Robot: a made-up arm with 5 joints.
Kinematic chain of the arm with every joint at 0, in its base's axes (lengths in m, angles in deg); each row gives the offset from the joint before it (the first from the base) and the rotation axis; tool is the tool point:
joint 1: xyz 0 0 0.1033 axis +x
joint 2: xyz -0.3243 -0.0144 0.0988 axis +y
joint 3: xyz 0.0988 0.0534 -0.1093 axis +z
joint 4: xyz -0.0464 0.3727 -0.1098 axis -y
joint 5: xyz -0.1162 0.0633 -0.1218 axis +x
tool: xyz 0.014 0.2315 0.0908
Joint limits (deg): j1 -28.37..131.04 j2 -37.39..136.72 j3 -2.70..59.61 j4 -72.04..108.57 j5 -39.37..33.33
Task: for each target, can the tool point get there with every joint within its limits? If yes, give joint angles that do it. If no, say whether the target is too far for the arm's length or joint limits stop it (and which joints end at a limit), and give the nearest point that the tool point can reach.
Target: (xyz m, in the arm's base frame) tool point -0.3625 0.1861 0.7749
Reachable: yes | joints 34.12 106.04 31.67 -46.17 12.28
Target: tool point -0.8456 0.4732 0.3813
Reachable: yes | joints -14.09 57.92 44.55 -25.46 -22.61
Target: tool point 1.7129 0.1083 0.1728
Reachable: no: too far | nearest point 0.0986 0.5932 0.4840 | short by 1.714 m
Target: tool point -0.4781 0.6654 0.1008
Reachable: yes | joints -2.87 27.95 9.18 -55.50 9.17
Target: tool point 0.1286 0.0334 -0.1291
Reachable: no: joint limits stop it (at a limit: joint 1, joint 2, joint 3, joint 4, joint 5) | nearest point -0.0887 0.4755 -0.3255 | short by 0.530 m
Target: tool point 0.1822 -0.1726 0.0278
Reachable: no: joint limits stop it (at a limit: joint 1, joint 2, joint 3, joint 5) | nearest point -0.0644 -0.5248 -0.0218 | short by 0.433 m
